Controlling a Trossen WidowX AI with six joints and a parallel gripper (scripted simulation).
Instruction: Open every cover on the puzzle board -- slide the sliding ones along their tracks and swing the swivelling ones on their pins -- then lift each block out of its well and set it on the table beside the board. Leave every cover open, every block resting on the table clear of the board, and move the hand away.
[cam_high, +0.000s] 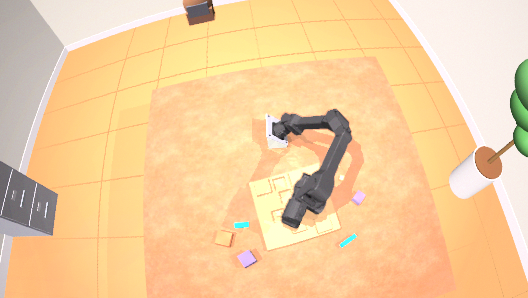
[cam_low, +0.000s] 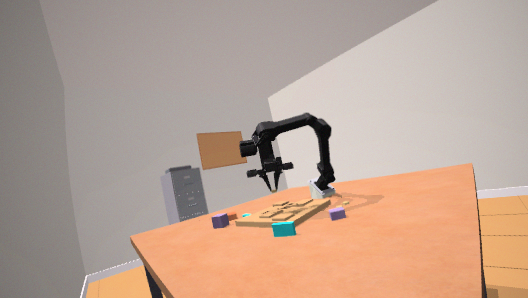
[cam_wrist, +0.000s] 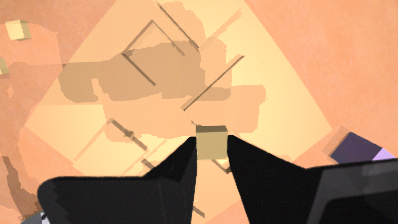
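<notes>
Right now the cyan block is 40 mm ahead of my gripper tip, 220 mm to the right of it and 110 mm below it. The rest, counted from my gripper tip: orange block (100 mm ahead, 290 mm to the right, 100 mm below).
</notes>
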